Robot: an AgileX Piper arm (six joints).
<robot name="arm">
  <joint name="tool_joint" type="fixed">
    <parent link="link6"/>
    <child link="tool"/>
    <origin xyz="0 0 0" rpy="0 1.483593 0"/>
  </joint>
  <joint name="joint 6" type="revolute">
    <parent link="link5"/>
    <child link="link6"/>
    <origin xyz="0.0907 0 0.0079"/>
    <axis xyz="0.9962 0 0.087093"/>
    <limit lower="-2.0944" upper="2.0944"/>
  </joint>
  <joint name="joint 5" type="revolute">
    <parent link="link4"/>
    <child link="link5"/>
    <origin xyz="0 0 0"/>
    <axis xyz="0 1 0"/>
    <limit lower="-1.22" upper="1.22"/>
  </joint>
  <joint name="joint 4" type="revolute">
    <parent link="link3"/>
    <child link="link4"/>
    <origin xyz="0.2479 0 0.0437"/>
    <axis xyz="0.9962 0 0.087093"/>
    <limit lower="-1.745" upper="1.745"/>
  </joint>
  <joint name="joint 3" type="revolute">
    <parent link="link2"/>
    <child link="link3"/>
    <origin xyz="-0.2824 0 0.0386"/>
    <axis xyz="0 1 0"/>
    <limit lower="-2.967" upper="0"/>
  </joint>
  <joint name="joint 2" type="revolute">
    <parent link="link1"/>
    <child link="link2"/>
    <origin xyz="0 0 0"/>
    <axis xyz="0 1 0"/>
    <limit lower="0" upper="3.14"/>
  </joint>
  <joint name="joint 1" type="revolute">
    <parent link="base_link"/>
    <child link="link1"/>
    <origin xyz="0 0 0.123"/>
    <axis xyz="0 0 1"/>
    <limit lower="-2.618" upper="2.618"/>
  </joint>
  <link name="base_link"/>
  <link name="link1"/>
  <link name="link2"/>
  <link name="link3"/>
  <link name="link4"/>
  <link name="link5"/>
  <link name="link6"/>
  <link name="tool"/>
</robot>
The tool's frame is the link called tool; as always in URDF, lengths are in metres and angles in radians.
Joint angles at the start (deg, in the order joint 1, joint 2, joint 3, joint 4, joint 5, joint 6):
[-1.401 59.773 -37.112 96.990 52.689 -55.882]
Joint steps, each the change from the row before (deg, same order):
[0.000 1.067 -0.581 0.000 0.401 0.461]
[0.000 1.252 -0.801 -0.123 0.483 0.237]
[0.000 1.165 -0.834 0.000 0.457 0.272]
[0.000 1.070 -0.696 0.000 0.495 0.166]
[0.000 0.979 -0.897 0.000 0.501 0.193]
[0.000 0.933 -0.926 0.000 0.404 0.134]
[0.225 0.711 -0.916 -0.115 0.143 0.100]
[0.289 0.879 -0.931 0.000 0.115 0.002]
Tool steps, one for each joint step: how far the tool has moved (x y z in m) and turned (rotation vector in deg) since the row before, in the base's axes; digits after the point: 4 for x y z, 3 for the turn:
[0.0039 0.0003 -0.0004 0.420 0.792 0.336]
[0.0047 0.0004 -0.0001 0.190 0.577 0.471]
[0.0045 0.0003 0.0005 0.319 0.487 0.403]
[0.0040 0.0004 0.0000 0.269 0.442 0.448]
[0.0040 0.0004 0.0013 0.280 0.172 0.450]
[0.0040 0.0003 0.0015 0.211 0.063 0.365]
[0.0032 0.0009 0.0019 -0.008 -0.140 0.388]
[0.0038 0.0012 0.0014 0.037 -0.065 0.397]

